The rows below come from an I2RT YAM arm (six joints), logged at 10 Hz.
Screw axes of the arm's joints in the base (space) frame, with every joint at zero. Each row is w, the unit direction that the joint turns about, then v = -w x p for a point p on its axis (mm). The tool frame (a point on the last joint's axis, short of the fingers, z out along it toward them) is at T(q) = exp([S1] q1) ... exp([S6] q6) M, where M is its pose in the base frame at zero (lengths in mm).
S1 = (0, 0, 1, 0, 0, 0)
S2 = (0, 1, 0, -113.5, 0, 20)
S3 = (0, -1, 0, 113.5, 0, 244)
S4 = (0, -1, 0, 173.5, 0, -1)
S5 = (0, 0, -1, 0, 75, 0)
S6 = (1, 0, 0, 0, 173.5, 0)
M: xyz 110.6 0 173.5 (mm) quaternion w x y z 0.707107 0 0.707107 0
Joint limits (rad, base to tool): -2.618..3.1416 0..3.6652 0..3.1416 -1.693..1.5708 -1.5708..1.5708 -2.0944..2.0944
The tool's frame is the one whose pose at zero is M.
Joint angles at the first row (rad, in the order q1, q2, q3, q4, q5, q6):
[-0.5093, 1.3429, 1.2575, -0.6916, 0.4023, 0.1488]
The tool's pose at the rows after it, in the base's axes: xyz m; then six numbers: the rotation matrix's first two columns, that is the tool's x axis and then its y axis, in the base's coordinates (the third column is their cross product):
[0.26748, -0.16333, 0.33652, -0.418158, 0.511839, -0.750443, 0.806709, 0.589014, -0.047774]
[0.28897, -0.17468, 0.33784, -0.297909, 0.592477, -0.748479, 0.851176, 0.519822, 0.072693]
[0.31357, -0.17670, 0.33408, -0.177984, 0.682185, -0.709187, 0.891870, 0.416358, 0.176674]
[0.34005, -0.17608, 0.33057, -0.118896, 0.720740, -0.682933, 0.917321, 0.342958, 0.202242]
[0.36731, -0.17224, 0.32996, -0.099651, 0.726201, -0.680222, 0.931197, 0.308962, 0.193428]
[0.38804, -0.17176, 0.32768, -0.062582, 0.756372, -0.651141, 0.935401, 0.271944, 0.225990]
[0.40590, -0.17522, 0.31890, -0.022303, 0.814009, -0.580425, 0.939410, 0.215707, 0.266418]
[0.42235, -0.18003, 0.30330, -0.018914, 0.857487, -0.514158, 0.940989, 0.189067, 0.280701]
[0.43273, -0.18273, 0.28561, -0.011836, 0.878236, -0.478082, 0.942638, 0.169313, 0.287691]
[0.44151, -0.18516, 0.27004, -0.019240, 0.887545, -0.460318, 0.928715, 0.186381, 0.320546]
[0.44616, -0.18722, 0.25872, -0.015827, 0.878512, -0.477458, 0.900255, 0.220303, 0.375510]
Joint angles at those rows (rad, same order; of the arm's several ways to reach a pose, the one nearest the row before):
[-0.5093, 1.4455, 1.3505, -0.6826, 0.3495, 0.2616]
[-0.5093, 1.5352, 1.4365, -0.6732, 0.3328, 0.4046]
[-0.4794, 1.6317, 1.5311, -0.7122, 0.3485, 0.5904]
[-0.4423, 1.7374, 1.6481, -0.7732, 0.3918, 0.7072]
[-0.4009, 1.8438, 1.7842, -0.8392, 0.4430, 0.7712]
[-0.3812, 1.9328, 1.9012, -0.8949, 0.4365, 0.8466]
[-0.3773, 2.0284, 2.0178, -0.9688, 0.3848, 0.9401]
[-0.3781, 2.1180, 2.1037, -1.0121, 0.3257, 0.9859]
[-0.3774, 2.1668, 2.1157, -0.9999, 0.2972, 1.0147]
[-0.3781, 2.1876, 2.0827, -0.9228, 0.2577, 1.0078]
[-0.3802, 2.1722, 1.9965, -0.7800, 0.2343, 0.9839]

